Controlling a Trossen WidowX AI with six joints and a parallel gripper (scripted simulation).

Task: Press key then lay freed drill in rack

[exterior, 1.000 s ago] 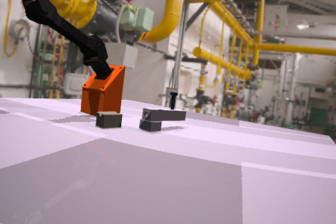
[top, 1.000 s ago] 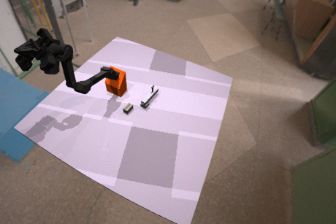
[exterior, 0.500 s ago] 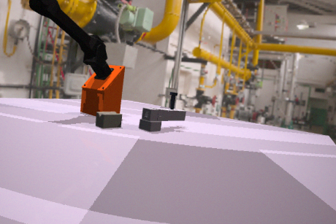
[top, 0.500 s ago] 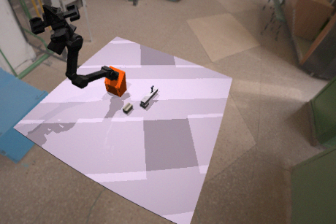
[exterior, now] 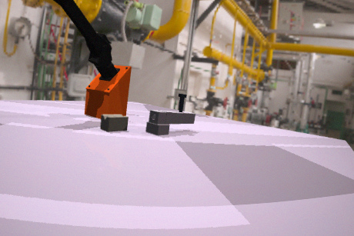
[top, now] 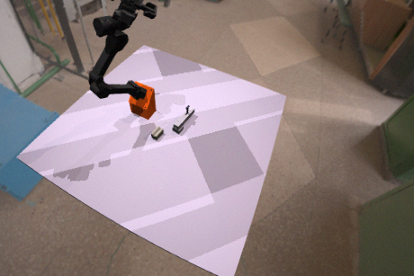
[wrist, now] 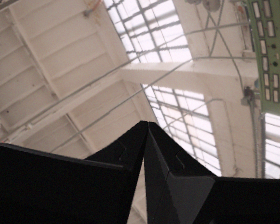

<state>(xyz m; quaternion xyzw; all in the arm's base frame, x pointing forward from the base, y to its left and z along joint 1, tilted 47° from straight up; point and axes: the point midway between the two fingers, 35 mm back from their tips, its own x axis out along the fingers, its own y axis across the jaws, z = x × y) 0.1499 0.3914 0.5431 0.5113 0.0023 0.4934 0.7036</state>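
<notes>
My gripper tip is now 10 cm short of the dark key, 20 cm to the right of it and 75 cm above it. Round my gripper tip: drill 10 cm ahead, 14 cm to the left, 79 cm below; grey-tan box 1 cm ahead, 1 cm to the left, 82 cm below.
</notes>
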